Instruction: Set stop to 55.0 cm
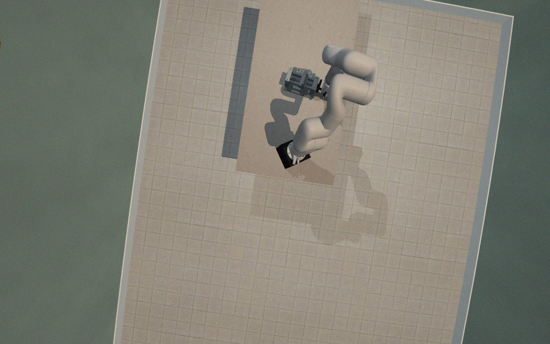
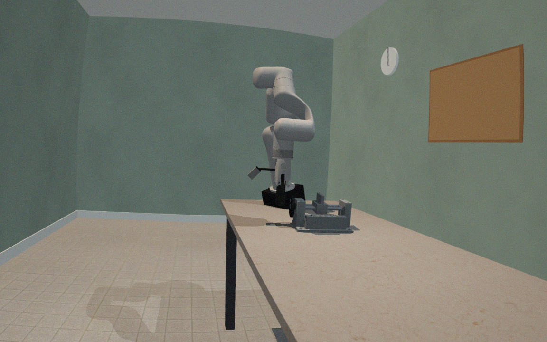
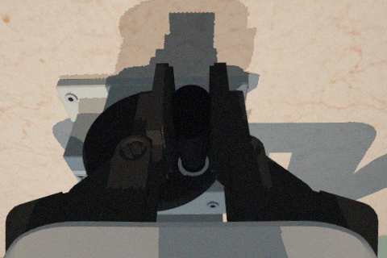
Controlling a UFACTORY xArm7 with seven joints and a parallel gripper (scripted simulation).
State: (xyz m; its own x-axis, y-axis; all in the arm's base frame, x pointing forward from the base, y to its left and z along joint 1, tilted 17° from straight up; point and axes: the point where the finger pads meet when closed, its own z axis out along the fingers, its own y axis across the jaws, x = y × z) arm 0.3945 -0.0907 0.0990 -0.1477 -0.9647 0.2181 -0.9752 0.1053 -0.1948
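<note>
Now: hand 60 mm short of the stop block and 140 mm to the right of it. Round my hand: crank handle 10 mm to the left; then black handwheel 10 mm ahead, 20 mm to the left, 10 mm below.
</note>
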